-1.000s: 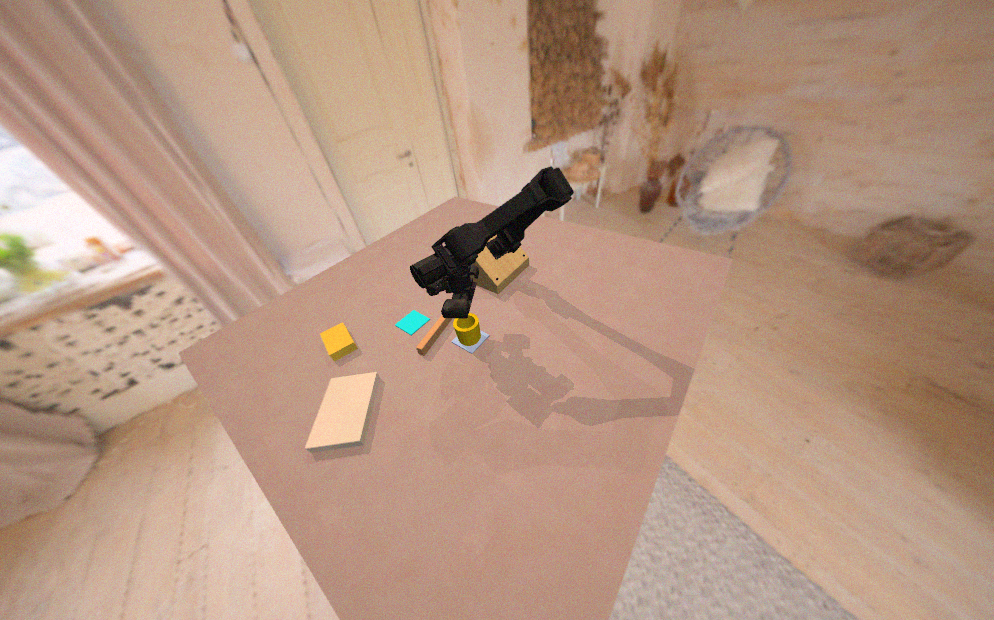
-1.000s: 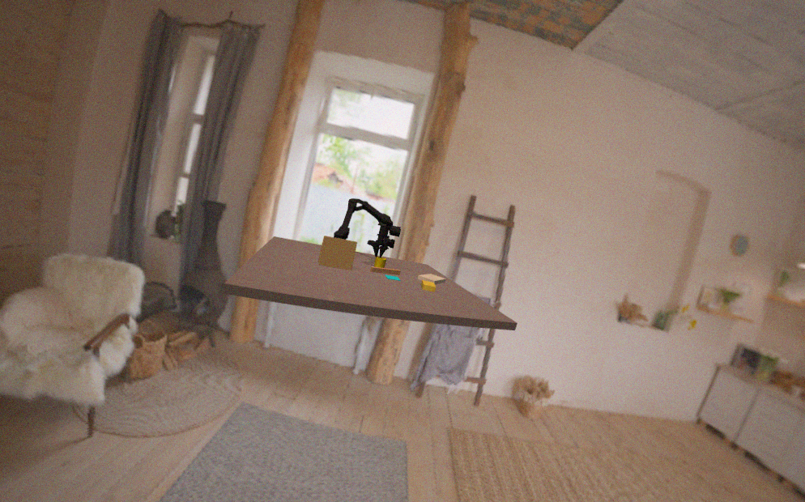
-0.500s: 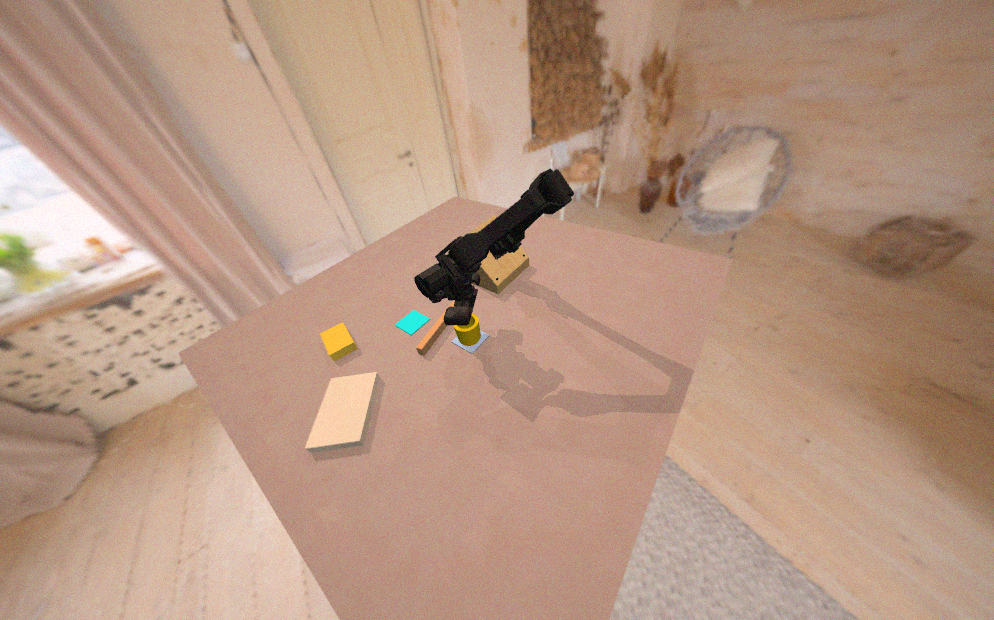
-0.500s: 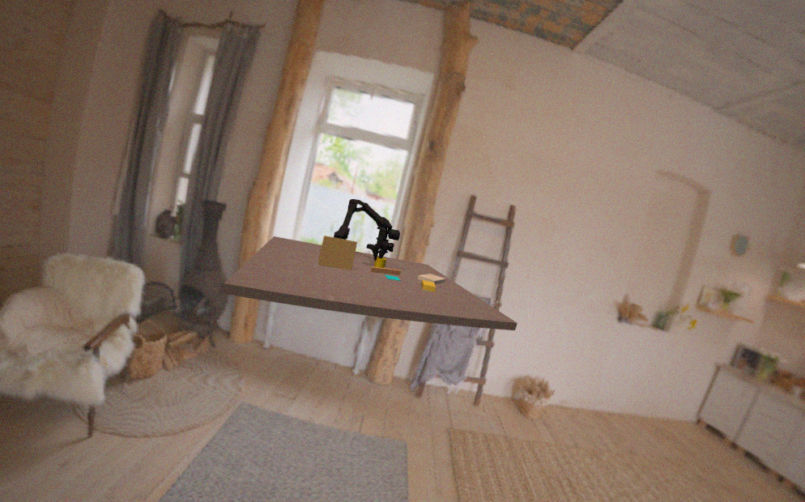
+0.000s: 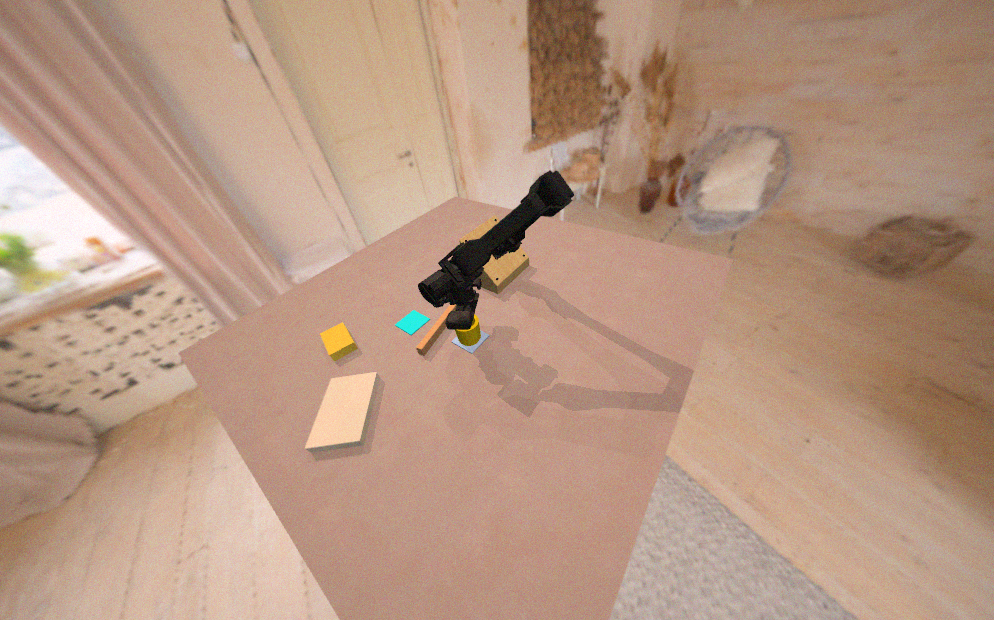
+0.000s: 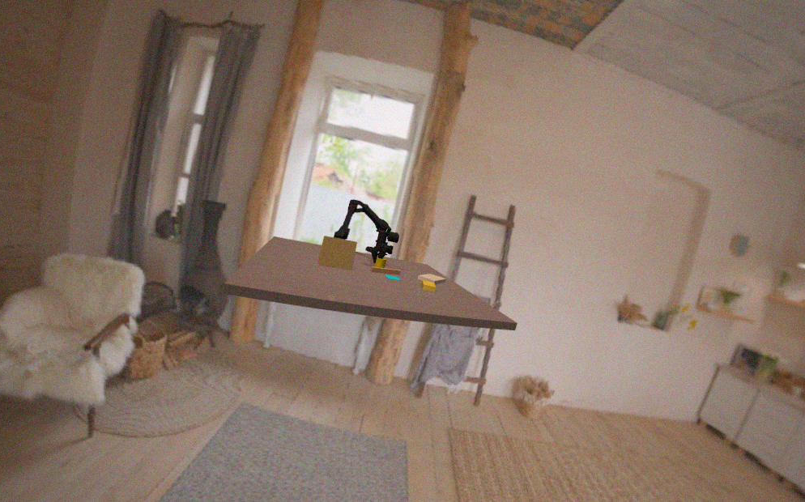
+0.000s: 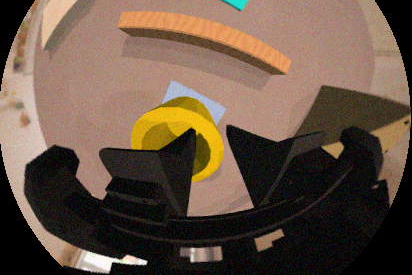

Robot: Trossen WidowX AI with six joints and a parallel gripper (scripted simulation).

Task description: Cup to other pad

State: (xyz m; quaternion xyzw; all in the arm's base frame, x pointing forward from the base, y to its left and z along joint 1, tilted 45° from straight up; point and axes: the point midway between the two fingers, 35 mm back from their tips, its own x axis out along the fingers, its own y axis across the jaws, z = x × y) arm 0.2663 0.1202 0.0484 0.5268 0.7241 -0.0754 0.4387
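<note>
The yellow cup lies 2 cm to the left of my gripper tip and 2 cm ahead of it. The rest, counted from my gripper tip: grey-blue pad (4 cm below, 2 cm to the left, 2 cm ahead); thin wooden bar (8 cm to the right, 5 cm ahead, 3 cm below).
</note>
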